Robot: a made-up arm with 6 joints. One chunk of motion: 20 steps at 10 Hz.
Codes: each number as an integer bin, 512 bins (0 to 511) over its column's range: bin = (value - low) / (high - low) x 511, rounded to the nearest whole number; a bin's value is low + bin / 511 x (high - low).
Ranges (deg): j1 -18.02..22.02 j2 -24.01..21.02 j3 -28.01..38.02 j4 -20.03..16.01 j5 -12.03..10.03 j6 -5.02..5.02
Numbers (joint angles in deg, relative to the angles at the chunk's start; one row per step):
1: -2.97 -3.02 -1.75 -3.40 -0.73 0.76
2: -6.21 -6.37 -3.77 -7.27 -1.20 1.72
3: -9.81 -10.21 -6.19 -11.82 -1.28 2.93
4: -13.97 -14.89 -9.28 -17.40 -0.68 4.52
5: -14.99 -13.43 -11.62 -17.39 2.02 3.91
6: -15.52 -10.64 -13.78 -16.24 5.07 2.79
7: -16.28 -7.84 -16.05 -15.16 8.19 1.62
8: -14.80 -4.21 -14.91 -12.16 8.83 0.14
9: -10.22 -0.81 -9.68 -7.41 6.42 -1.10
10: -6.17 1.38 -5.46 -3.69 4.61 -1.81
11: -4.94 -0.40 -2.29 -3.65 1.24 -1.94
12: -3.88 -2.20 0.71 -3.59 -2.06 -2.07
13: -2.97 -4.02 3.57 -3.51 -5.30 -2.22
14: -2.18 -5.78 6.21 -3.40 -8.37 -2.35
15: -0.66 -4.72 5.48 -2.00 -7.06 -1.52
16: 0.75 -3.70 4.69 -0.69 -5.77 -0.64
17: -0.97 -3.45 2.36 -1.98 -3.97 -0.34
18: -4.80 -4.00 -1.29 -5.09 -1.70 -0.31
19: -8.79 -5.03 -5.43 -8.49 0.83 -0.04
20: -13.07 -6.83 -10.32 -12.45 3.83 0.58
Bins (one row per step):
1: 192 238 203 236 262 294
2: 151 200 188 181 251 343
3: 105 157 169 116 249 405
4: 52 103 145 37 263 486
5: 39 120 127 37 325 455
6: 32 152 110 54 396 398
7: 22 183 93 69 468 338
8: 41 225 101 112 483 263
9: 100 263 142 179 427 200
10: 151 288 175 232 385 163
11: 167 268 199 232 307 157
12: 180 247 222 233 231 150
13: 192 227 244 234 156 143
14: 202 207 265 236 85 136
15: 222 219 259 256 115 178
16: 240 230 253 274 145 223
17: 218 233 235 256 187 238
18: 169 227 207 212 239 240
19: 118 215 175 164 298 253
20: 63 195 137 107 367 285

